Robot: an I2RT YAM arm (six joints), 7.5 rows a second.
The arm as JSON. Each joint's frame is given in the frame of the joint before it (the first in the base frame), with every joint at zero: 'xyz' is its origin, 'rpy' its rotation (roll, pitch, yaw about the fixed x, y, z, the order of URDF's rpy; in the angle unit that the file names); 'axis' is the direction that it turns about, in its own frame. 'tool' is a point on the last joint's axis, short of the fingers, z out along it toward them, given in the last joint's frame.
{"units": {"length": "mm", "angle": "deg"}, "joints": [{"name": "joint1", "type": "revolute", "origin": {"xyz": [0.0, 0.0, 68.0], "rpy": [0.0, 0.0, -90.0]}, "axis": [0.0, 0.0, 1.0]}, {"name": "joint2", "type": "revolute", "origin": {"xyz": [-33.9, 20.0, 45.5], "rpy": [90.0, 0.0, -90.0]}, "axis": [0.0, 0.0, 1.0]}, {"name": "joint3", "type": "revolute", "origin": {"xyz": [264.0, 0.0, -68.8], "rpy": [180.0, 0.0, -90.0]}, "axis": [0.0, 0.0, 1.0]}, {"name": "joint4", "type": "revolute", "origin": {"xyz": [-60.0, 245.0, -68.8], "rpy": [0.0, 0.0, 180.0]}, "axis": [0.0, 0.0, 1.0]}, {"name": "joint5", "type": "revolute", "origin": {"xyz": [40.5, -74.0, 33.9], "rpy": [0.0, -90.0, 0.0]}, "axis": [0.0, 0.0, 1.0]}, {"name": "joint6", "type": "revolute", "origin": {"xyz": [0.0, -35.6, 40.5], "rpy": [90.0, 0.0, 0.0]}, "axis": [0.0, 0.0, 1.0]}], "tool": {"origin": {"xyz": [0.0, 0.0, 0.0], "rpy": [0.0, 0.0, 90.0]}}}
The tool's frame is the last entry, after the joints.
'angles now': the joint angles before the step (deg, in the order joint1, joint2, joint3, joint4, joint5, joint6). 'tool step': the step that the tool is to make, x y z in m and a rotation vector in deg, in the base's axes. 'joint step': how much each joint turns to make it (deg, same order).
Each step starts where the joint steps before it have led.
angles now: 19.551 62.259 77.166 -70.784 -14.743 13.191
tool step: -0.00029 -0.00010 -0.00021 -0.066 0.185 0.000
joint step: 0.001 0.000 -0.001 -0.196 0.001 0.001
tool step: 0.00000 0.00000 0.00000 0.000 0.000 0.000
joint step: 0.000 0.000 0.000 0.000 0.000 0.000
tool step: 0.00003 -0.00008 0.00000 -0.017 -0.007 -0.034
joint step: -0.023 -0.001 0.000 0.000 0.021 -0.001
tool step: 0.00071 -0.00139 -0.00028 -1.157 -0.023 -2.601
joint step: -0.043 0.002 0.002 0.000 2.339 1.553
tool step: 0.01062 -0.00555 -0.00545 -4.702 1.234 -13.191
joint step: -0.767 1.683 -0.002 0.022 10.184 8.259
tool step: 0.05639 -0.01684 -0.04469 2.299 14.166 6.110
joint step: -9.988 13.048 0.002 -2.056 -11.824 -12.305
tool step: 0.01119 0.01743 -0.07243 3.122 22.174 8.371
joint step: 2.536 11.060 -6.383 -5.530 -7.431 -5.377
